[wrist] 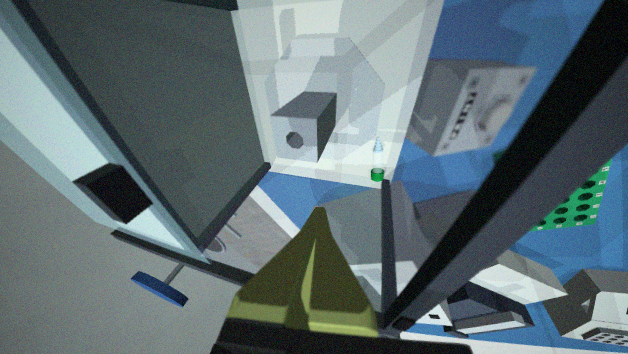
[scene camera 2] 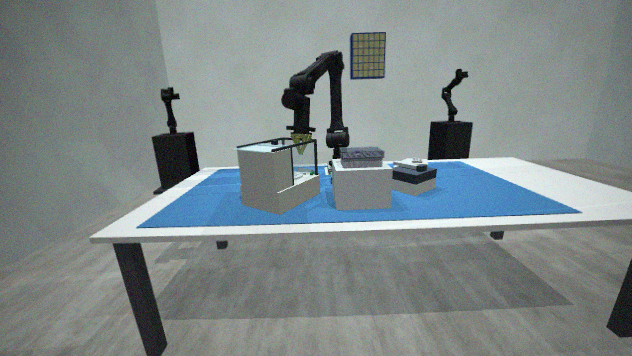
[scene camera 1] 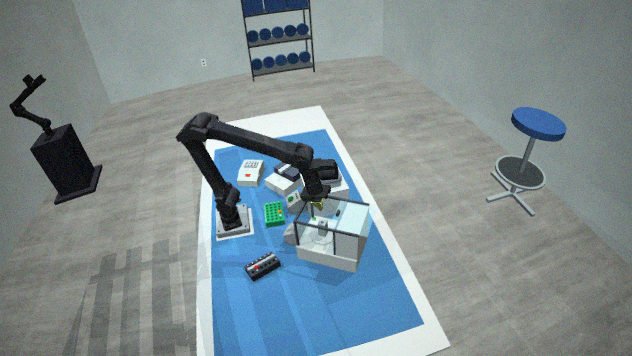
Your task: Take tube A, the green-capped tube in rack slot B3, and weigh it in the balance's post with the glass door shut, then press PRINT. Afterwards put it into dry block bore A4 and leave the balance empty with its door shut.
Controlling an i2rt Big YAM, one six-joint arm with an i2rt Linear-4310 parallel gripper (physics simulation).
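Places are measured from the arm's base along level axes (x left, y ahead, z down), in metres.
Pixels of known places: gripper, fingertip midpoint: (wrist: 320, 213) (scene camera 2: 300, 154) (scene camera 1: 321, 209); arm's base at its link origin: (scene camera 1: 230, 219).
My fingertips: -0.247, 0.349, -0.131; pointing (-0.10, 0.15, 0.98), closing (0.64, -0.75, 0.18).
Ahead of a thing's pixels: the offset from my fingertips to its middle, as dx, dy, dz. "*": to the spot under its first point.
My gripper (scene camera 1: 318, 205) (scene camera 2: 300, 151) (wrist: 320, 213) is shut and empty, pointing down within the top frame of the balance (scene camera 1: 327, 258) (scene camera 2: 260, 175). The green-capped tube {+0.026, -0.029, +0.082} (scene camera 1: 314, 219) (wrist: 378, 159) lies on its side on the balance chamber's white floor, near a corner and away from the post {* -0.068, -0.022, +0.018} (scene camera 1: 323, 226) (wrist: 300, 131), whose bore looks empty. The glass door with its black handle {-0.091, +0.028, -0.053} (scene camera 1: 338, 213) (wrist: 114, 192) stands slid back, leaving the chamber open above. The PRINT box (scene camera 1: 289, 234) (wrist: 480, 107) stands beside the balance. A white device with a red display and hole grid {+0.545, -0.181, +0.128} (scene camera 1: 250, 174) may be the dry block.
The green rack {+0.211, -0.152, +0.147} (scene camera 1: 274, 224) (wrist: 575, 220) holds an orange-capped tube in the first scene view. The green-knobbed box {* +0.208, -0.062, +0.092} (scene camera 1: 293, 200), white boxes and a dark-topped unit {+0.422, -0.009, +0.112} (scene camera 2: 414, 175) stand near the balance. A black holder {-0.054, -0.284, +0.139} (scene camera 1: 262, 266) lies toward the front. Dark frame bars {* +0.043, -0.028, -0.002} (wrist: 388, 240) are close beside the fingers.
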